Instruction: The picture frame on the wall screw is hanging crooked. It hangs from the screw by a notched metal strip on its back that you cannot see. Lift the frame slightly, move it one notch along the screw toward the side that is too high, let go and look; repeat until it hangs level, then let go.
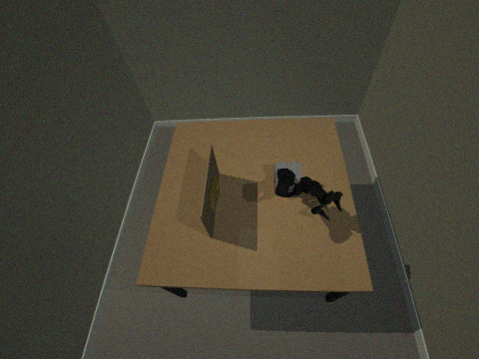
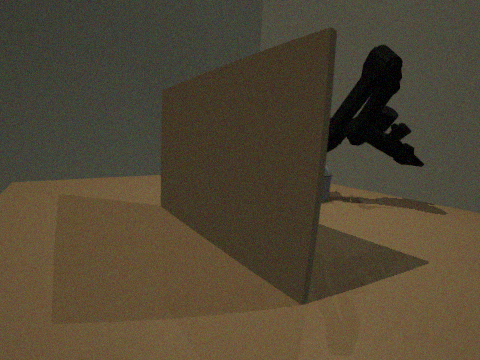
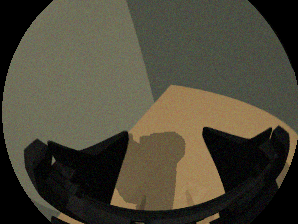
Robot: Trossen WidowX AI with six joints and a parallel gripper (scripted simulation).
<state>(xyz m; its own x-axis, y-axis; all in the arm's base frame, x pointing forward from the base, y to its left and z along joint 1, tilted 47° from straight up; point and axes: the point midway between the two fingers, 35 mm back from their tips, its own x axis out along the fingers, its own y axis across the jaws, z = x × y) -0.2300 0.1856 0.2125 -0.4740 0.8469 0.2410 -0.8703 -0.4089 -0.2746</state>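
My gripper tip is 68 cm short of the picture frame, 21 cm to the left of it and 1 cm below it. From my gripper tip the other things lie so: brown wall panel (69 cm ahead, 22 cm to the right).
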